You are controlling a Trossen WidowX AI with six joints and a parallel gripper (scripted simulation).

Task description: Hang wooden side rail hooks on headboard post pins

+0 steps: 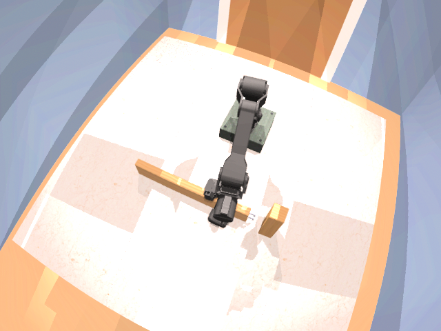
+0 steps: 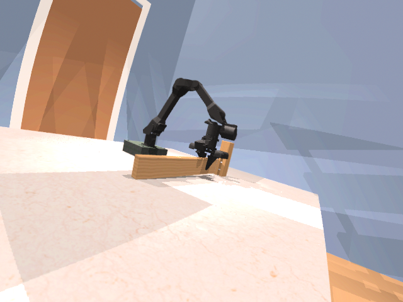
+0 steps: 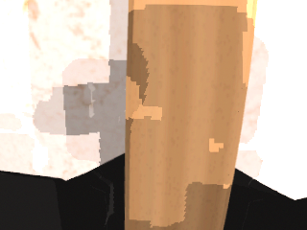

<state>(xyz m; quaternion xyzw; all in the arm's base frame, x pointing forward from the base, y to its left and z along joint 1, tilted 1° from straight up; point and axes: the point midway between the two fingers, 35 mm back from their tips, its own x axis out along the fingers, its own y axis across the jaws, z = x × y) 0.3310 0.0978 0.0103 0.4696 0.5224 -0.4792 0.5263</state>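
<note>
My gripper tip is 1 cm past the headboard post, 16 cm to the right of it and 5 cm below it.
</note>
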